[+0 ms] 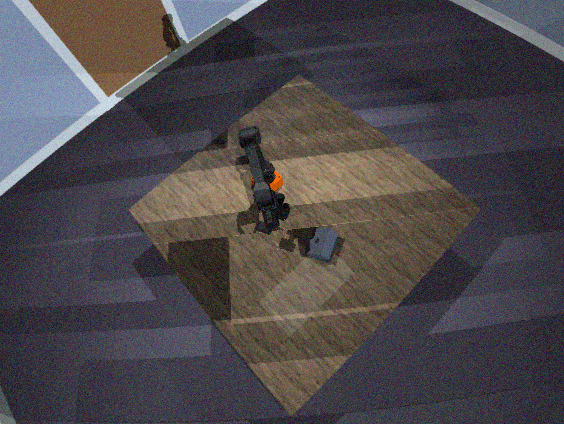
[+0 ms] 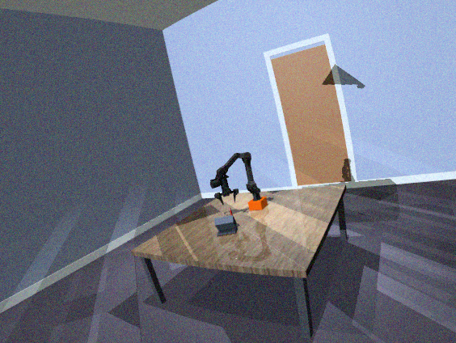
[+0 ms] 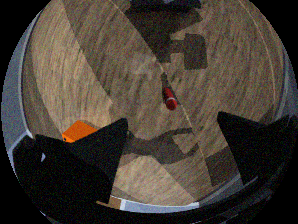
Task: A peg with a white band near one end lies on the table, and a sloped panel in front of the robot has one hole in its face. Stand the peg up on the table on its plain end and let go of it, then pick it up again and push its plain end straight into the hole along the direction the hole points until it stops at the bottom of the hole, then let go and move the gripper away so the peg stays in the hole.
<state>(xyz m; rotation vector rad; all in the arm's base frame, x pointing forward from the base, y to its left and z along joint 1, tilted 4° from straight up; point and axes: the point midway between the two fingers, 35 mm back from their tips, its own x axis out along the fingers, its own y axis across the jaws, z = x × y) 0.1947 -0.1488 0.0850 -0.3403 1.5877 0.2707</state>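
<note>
The red peg lies 6 cm below my gripper tip. The rest, counted from my gripper tip: sloped panel 22 cm ahead, 7 cm to the left, 7 cm below.
</note>
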